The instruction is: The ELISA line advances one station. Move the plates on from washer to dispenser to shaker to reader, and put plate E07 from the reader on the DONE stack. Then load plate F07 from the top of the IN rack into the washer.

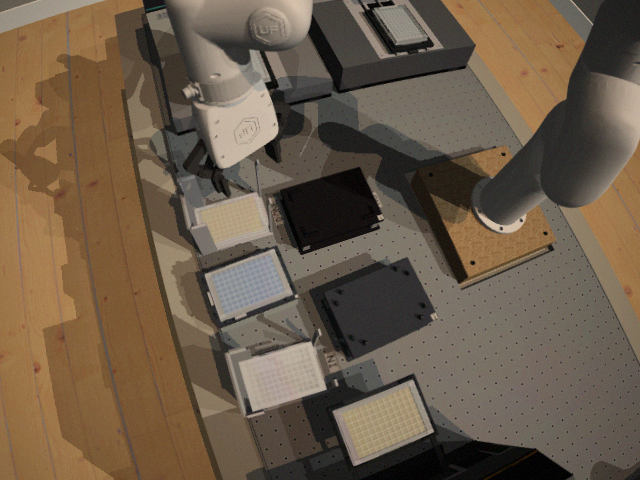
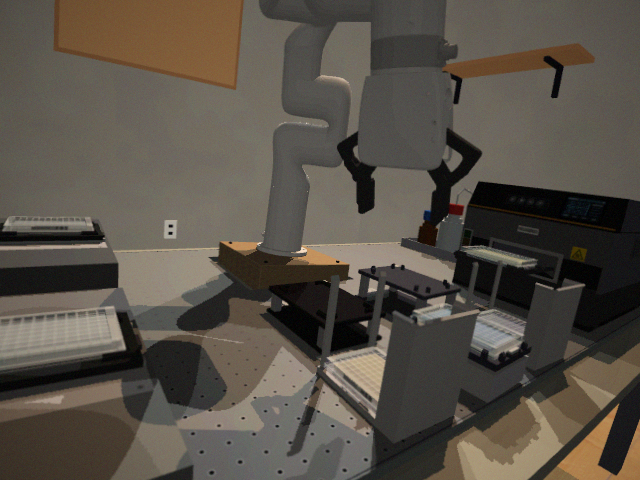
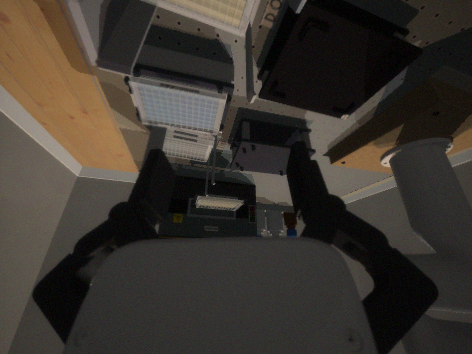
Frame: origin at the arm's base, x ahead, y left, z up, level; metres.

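Seen in the pictures: gripper, fingertip midpoint: [image 1: 249, 174] [image 2: 399, 216] [image 3: 228, 159]; arm's base at its link origin: [image 1: 498, 205] [image 2: 281, 250] [image 3: 412, 152].
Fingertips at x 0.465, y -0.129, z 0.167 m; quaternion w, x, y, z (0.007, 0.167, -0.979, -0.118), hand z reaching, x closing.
Observation:
Offsets run from my fingertips to a thing's top centre. "spot": to the spot under its first point.
My gripper [image 1: 250, 170] [image 2: 402, 212] [image 3: 228, 159] is open and empty, high above the bench near the DONE rack @(0.032 m right, 0.043 m ahead, 0.078 m down) [image 1: 206, 238] [image 2: 423, 372]. A yellow plate @(0.031 m right, 0.043 m ahead, 0.184 m down) [image 1: 232, 221] [image 2: 356, 367] [image 3: 215, 7] lies in that rack. A blue plate @(0.114 m left, 0.053 m ahead, 0.137 m down) [image 1: 248, 285] [image 2: 493, 335] [image 3: 177, 105] sits on a dark nest between the racks. A pale plate @(0.273 m left, 0.052 m ahead, 0.171 m down) [image 1: 281, 377] [image 3: 187, 145] tops the IN rack @(spot: 0.238 m left, 0.118 m ahead, 0.128 m down) [image 2: 553, 320]. Another yellow plate @(0.398 m left, 0.059 m back, 0.079 m down) [image 1: 382, 422] [image 2: 498, 255] [image 3: 218, 202] rests on the holder before the black machine @(spot: 0.511 m left, 0.173 m back, 0.036 m down) [image 2: 480, 222]. Two clear plates sit on the grey machines. Plate labels are unreadable.
A grey machine @(spot: 0.261 m right, 0.444 m back, 0.178 m down) [image 1: 403, 72] bears one clear plate @(0.347 m right, 0.461 m back, 0.094 m down) [image 1: 400, 24] [image 2: 46, 224]; the lower one bears the other @(0.354 m right, 0.085 m back, 0.125 m down) [image 1: 261, 67] [image 2: 56, 335]. A black platform @(0.017 m left, 0.153 m back, 0.154 m down) [image 1: 330, 209] [image 3: 340, 60] and a slate platform @(0.226 m left, 0.156 m back, 0.136 m down) [image 1: 379, 310] stand inboard of the racks. Thin posts rise at the racks.

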